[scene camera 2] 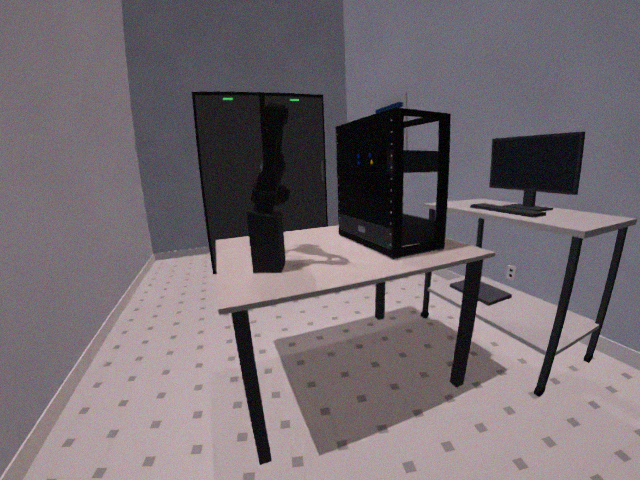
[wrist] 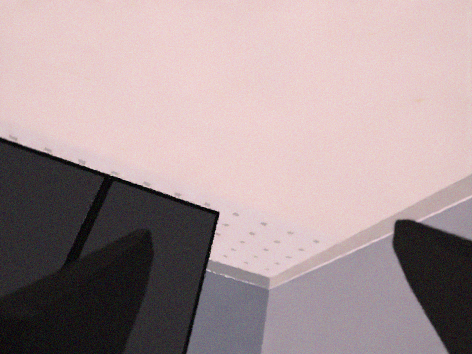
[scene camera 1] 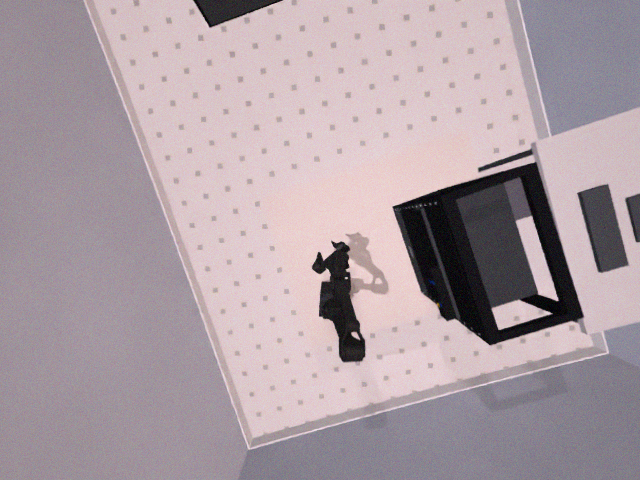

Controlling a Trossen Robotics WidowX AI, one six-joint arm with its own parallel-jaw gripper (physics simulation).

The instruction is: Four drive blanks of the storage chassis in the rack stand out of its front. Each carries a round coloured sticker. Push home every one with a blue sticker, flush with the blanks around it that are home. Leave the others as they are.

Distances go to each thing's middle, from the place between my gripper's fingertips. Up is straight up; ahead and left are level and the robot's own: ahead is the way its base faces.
Now: hand 500 mm short of the black rack (scene camera 1: 463, 242), 260 mm to the left of it and 90 mm below it.
